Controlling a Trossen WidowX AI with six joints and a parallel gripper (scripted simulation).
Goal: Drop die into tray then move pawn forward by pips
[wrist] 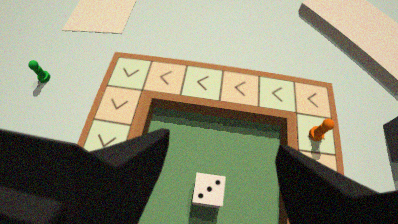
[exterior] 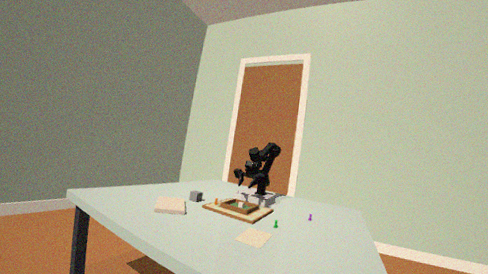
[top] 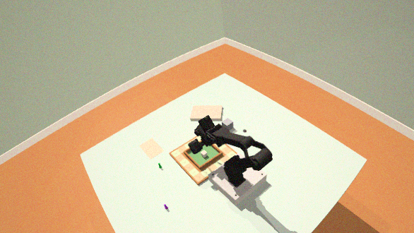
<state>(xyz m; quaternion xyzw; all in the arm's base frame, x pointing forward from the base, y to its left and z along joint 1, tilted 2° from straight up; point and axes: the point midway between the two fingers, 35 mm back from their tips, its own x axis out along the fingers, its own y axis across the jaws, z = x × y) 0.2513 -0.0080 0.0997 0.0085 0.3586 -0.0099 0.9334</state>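
The orange pawn is 110 mm to the right of my gripper tip, 100 mm below it and 60 mm ahead of it.
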